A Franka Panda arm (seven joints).
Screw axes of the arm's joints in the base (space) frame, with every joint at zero. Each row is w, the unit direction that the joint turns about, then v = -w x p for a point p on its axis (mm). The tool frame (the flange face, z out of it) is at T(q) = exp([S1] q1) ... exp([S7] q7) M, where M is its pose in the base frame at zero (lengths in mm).
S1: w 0 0 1 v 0 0 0
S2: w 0 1 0 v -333 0 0
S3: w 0 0 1 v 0 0 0
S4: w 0 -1 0 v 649 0 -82.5
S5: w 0 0 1 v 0 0 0
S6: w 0 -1 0 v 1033 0 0
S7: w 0 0 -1 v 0 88 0
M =
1 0 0 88
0 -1 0 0
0 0 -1 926
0 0 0 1
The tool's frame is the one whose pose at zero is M.
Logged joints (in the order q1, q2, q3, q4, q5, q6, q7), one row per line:
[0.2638 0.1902 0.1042 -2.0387 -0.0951 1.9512 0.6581]
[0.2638 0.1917 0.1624 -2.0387 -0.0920 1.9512 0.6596]
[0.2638 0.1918 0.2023 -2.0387 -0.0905 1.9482 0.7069]
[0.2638 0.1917 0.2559 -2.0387 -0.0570 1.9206 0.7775]
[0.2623 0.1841 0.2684 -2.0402 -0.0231 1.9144 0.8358]
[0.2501 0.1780 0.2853 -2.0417 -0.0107 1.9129 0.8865]
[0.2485 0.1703 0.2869 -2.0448 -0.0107 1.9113 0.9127]
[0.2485 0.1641 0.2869 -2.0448 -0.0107 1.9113 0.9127]
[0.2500 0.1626 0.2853 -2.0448 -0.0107 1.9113 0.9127]
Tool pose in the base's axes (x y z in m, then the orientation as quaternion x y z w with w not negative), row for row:
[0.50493 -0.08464 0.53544 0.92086 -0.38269 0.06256 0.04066]
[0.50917 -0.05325 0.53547 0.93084 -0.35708 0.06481 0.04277]
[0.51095 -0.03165 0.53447 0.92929 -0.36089 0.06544 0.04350]
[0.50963 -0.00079 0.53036 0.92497 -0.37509 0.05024 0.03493]
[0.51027 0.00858 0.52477 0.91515 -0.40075 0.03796 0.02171]
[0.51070 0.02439 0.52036 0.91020 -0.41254 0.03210 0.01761]
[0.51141 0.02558 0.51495 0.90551 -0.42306 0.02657 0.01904]
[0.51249 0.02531 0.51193 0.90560 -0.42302 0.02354 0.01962]
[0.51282 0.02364 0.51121 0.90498 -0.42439 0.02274 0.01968]
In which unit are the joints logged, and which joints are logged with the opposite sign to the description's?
The joints are logged in radians. Opposite sign: q1, q2.
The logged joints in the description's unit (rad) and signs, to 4 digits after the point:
[-0.2638 -0.1902 0.1042 -2.0387 -0.0951 1.9512 0.6581]
[-0.2638 -0.1917 0.1624 -2.0387 -0.0920 1.9512 0.6596]
[-0.2638 -0.1918 0.2023 -2.0387 -0.0905 1.9482 0.7069]
[-0.2638 -0.1917 0.2559 -2.0387 -0.0570 1.9206 0.7775]
[-0.2623 -0.1841 0.2684 -2.0402 -0.0231 1.9144 0.8358]
[-0.2501 -0.1780 0.2853 -2.0417 -0.0107 1.9129 0.8865]
[-0.2485 -0.1703 0.2869 -2.0448 -0.0107 1.9113 0.9127]
[-0.2485 -0.1641 0.2869 -2.0448 -0.0107 1.9113 0.9127]
[-0.2500 -0.1626 0.2853 -2.0448 -0.0107 1.9113 0.9127]

